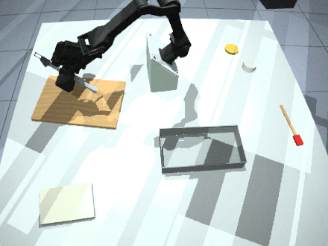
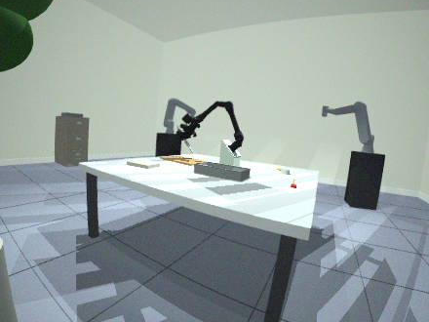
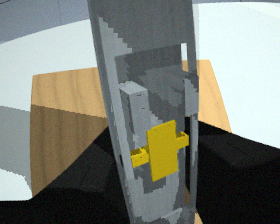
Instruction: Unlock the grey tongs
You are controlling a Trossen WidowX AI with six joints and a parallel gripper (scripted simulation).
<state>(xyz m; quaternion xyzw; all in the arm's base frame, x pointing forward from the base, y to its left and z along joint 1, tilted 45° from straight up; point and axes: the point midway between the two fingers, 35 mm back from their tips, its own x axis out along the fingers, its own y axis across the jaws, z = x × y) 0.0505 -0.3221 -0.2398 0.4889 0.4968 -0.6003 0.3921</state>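
Now: gripper tip 1 cm short of the yellow lock piece, 2 cm to the right of it and 3 cm below it. Round my gripper tip: grey roasting tin 33 cm ahead, 48 cm to the left, 14 cm below; then wooden board 1 cm ahead, 4 cm to the left, 16 cm below; then cream slab 44 cm ahead, 3 cm to the right, 16 cm below.
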